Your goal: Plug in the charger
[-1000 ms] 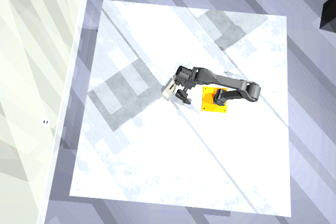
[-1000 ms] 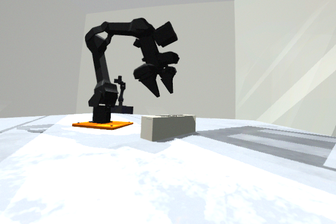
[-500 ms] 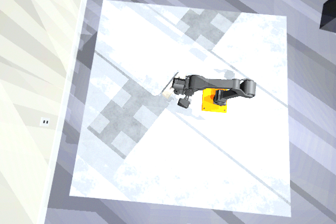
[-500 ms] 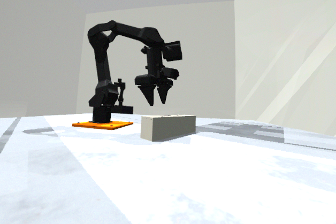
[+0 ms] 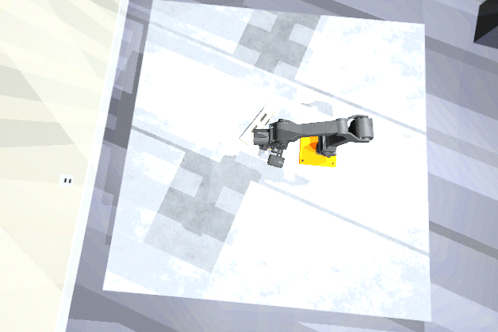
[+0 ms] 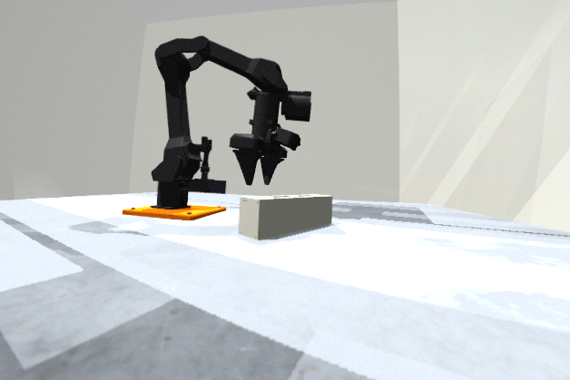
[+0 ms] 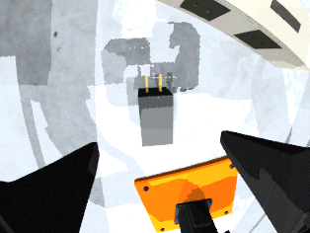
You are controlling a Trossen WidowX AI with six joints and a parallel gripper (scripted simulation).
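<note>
Right now my gripper tip is 20 mm short of the two-prong charger and 50 mm above it.
</note>
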